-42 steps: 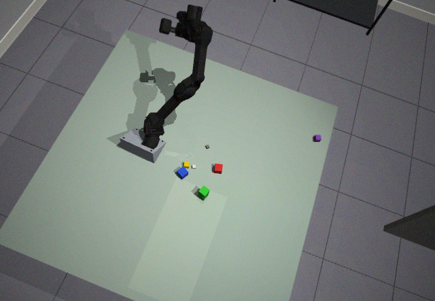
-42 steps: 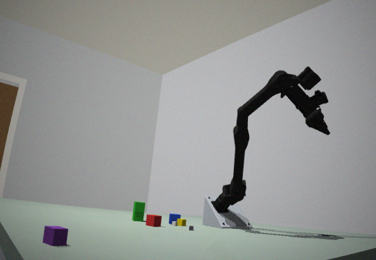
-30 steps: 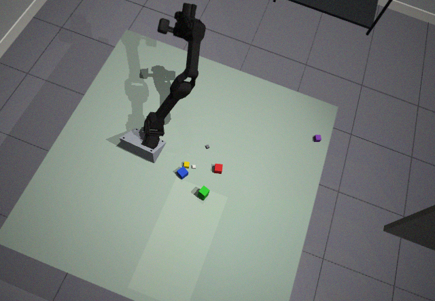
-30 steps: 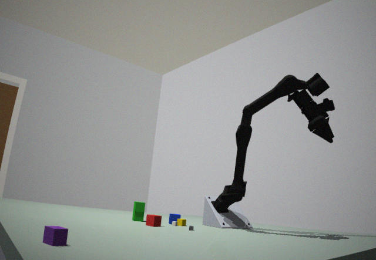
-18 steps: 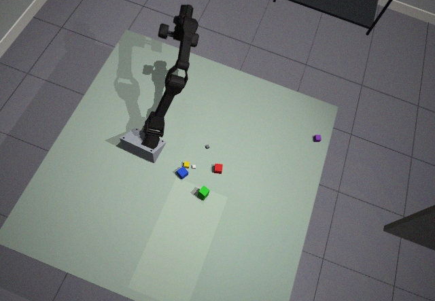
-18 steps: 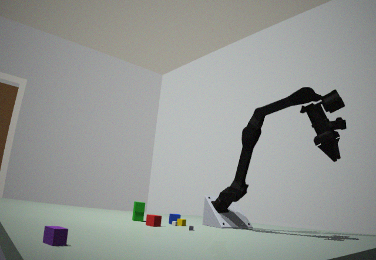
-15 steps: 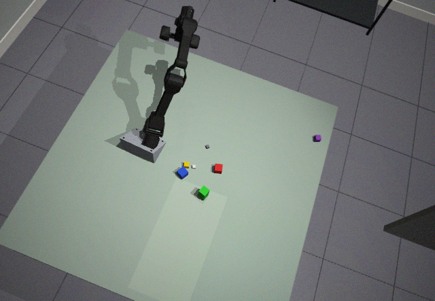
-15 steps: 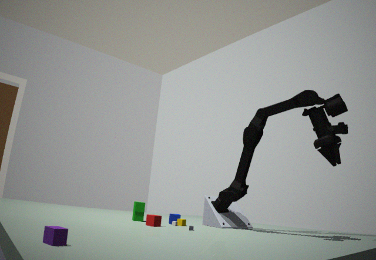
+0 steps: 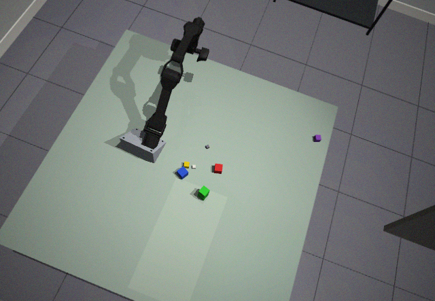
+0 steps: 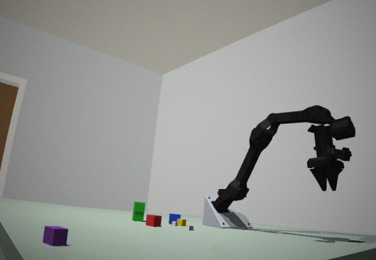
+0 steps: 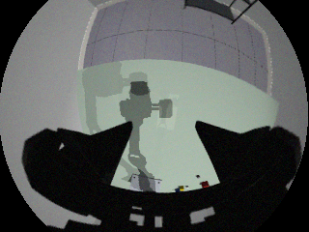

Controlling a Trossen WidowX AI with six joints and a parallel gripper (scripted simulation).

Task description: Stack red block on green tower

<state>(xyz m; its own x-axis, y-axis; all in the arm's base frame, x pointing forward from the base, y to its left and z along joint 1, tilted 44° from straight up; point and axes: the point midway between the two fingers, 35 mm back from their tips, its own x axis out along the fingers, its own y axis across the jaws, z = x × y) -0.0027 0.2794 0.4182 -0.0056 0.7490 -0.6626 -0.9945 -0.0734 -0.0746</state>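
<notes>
The red block is 460 mm to the right of my gripper tip, 350 mm ahead of it and 140 mm below it. From my gripper tip the other things lie so: yellow block (500 mm to the right, 190 mm ahead, 150 mm below); small grey cube (360 mm to the right, 250 mm ahead, 150 mm below); tiny white cube (490 mm to the right, 230 mm ahead, 150 mm below).
</notes>
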